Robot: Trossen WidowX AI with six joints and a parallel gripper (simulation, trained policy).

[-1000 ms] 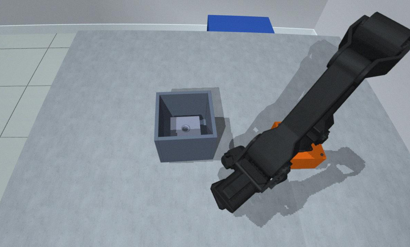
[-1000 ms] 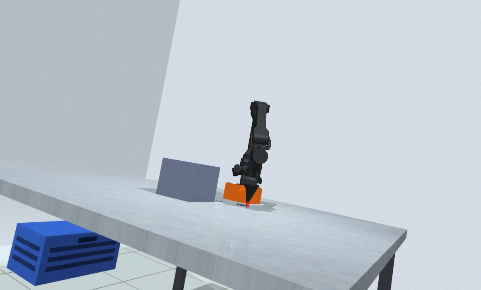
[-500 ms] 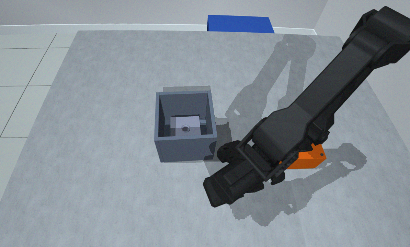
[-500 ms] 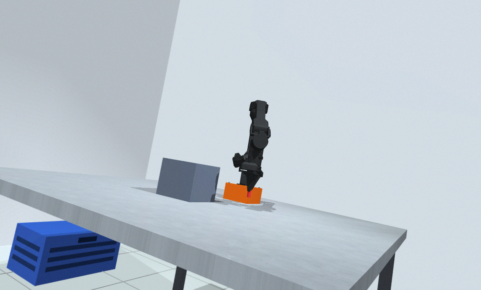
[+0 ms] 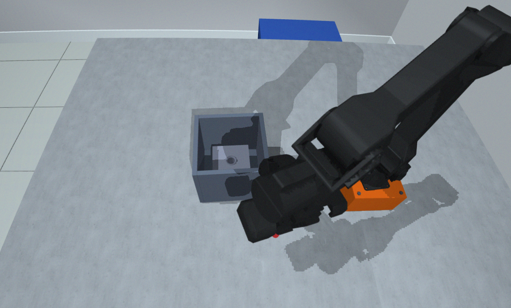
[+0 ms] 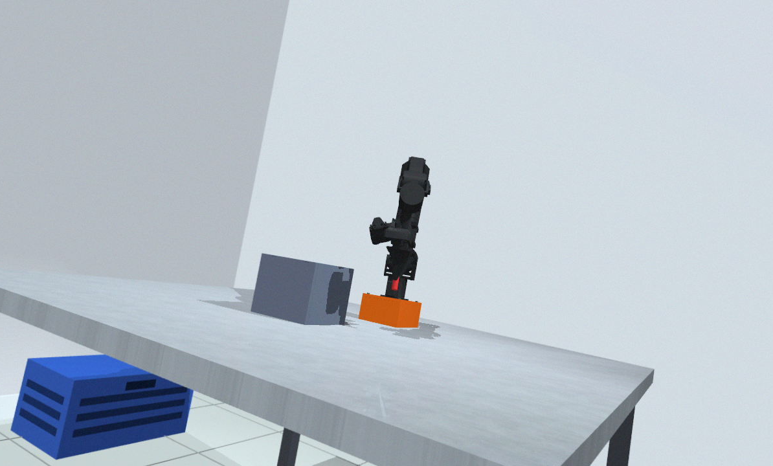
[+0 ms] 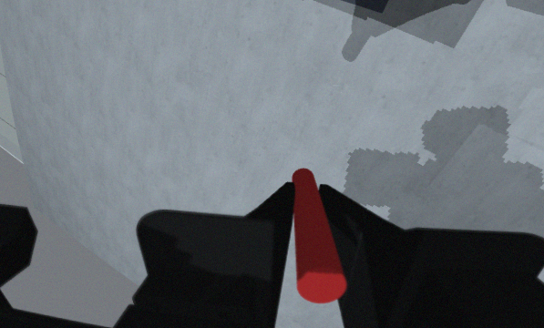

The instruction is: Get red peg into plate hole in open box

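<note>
Now: the plate 200 mm to the right of my gripper tip, 80 mm below it and 70 mm ahead of it. From my gripper tip the other things lie so: red peg 20 mm above.
</note>
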